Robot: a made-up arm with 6 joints.
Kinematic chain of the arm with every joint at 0, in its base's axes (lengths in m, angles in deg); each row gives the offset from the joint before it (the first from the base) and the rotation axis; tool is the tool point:
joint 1: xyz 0 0 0.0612 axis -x
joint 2: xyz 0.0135 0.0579 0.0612 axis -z
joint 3: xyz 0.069 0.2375 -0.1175 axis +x
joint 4: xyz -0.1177 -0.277 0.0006 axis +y
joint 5: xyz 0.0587 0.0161 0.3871 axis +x
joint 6: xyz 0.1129 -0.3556 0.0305 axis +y
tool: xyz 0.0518 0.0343 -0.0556
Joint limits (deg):
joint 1: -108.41..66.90
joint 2: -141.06..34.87
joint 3: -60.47..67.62
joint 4: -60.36..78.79
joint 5: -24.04..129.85
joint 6: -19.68..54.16
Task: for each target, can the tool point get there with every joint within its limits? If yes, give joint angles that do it. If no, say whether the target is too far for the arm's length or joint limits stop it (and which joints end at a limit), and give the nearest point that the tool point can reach.
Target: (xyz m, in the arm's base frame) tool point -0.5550 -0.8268 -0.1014
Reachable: no: joint limits stop it (at a limit: joint 1, joint 3, joint 5, joint 6) | nearest point -0.4649 -0.6944 -0.0655 | short by 0.164 m
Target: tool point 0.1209 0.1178 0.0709
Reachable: yes | joints -66.71 -20.61 33.98 -18.19 82.65 39.08
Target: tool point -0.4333 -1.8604 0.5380
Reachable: no: too far | nearest point -0.1852 -0.8195 0.3097 | short by 1.094 m
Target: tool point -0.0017 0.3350 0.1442
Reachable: yes | joints 30.57 -81.57 -46.05 2.90 70.54 -6.20
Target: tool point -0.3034 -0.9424 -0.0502
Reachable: no: joint limits stop it (at a limit: joint 3, joint 5, joint 6) | nearest point -0.2533 -0.7725 -0.0301 | short by 0.178 m
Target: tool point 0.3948 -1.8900 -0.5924
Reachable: no: too far | nearest point 0.0769 -0.7589 -0.2013 | short by 1.238 m
